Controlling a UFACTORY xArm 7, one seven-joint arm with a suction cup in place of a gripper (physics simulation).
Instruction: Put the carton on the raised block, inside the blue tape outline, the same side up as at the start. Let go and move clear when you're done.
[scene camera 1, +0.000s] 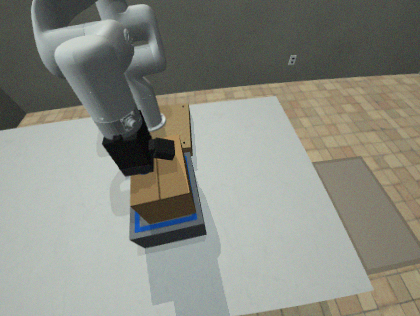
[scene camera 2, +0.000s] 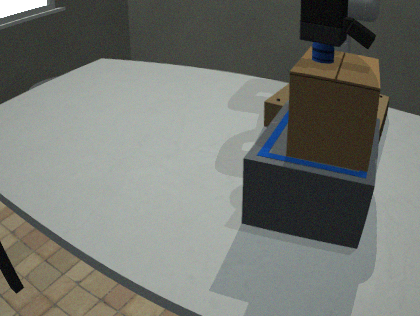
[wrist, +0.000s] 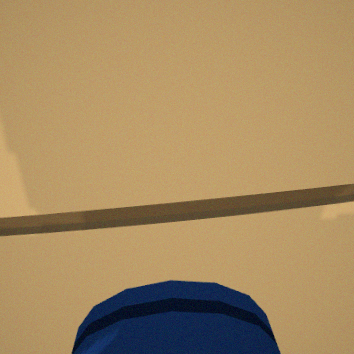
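Seen in the pictures: hand, its tool point: (scene camera 2: 322, 67) (wrist: 173, 289); arm's base, origin of its link: (scene camera 1: 152, 122).
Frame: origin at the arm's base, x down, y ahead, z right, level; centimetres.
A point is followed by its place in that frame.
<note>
The brown carton (scene camera 1: 167, 210) @[x -12.4, y 47.2, z -10.1 cm] (scene camera 2: 332, 120) @[x -13.0, y 47.2, z -10.1 cm] (wrist: 175, 125) stands upright, seam side up, at the raised dark grey block (scene camera 1: 170, 240) @[x 3.2, y 50.6, z -7.2 cm] (scene camera 2: 305, 205) @[x -0.3, y 50.5, z -8.4 cm], with its bottom at or very near the block's top. The blue tape outline (scene camera 1: 167, 224) @[x -6.1, y 48.6, z -8.6 cm] (scene camera 2: 310, 163) @[x -6.1, y 48.3, z -7.7 cm] shows along the front and left of the carton. The carton's near right bottom corner appears to overlap the tape's right strip. My blue suction cup gripper (scene camera 2: 323, 55) (wrist: 176, 325) is pressed on the carton's top, beside the seam, and holds it. In scene camera 1 the black tool housing hides the cup. The carton's far bottom edge is hidden.
A wooden base plate (scene camera 1: 175, 120) @[x 0.2, y 0.5, z -10.5 cm] (scene camera 2: 276, 112) @[x 1.6, y 16.9, z 9.4 cm] lies right behind the block, under the arm. The white table (scene camera 1: 260, 200) @[x 5.9, y 41.1, z -38.4 cm] (scene camera 2: 150, 150) @[x 5.9, y 38.6, z 29.5 cm] extends to both sides. A flat brown mat (scene camera 1: 370, 215) lies on the floor to the right in scene camera 1.
</note>
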